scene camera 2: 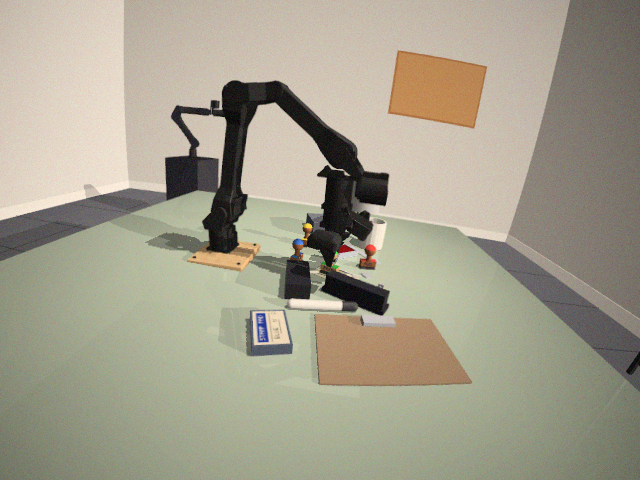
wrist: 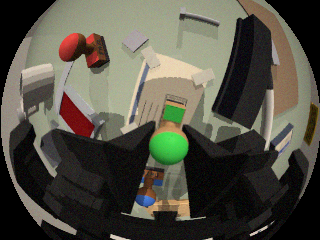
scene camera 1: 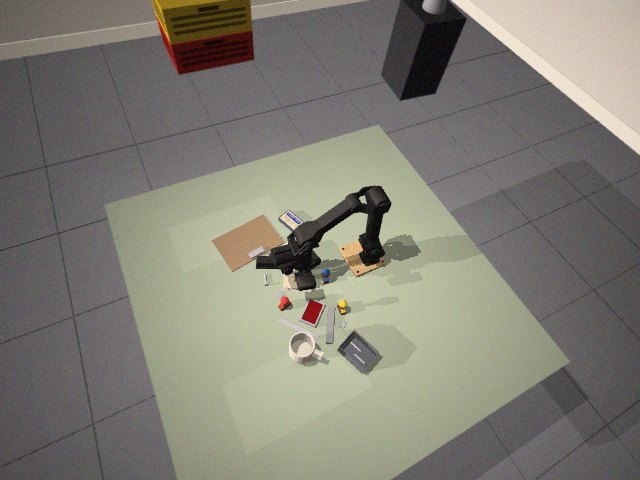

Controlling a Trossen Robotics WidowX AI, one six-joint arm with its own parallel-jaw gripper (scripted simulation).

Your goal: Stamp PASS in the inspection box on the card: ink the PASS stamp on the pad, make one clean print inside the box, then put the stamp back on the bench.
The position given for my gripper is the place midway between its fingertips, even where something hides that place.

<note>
I see my gripper (scene camera 2: pixel 330 264), a green-knobbed stamp (wrist: pixel 168 145), a red-knobbed stamp (wrist: pixel 73 46), a grey tray (scene camera 1: pixel 360 353), a mug (wrist: pixel 37 86), a clipboard (scene camera 2: pixel 371 350) and a cream card (wrist: pixel 161 78).
The clipboard also shows in scene camera 1 (scene camera 1: pixel 243 244). My gripper shows as well in the wrist view (wrist: pixel 168 127).
</note>
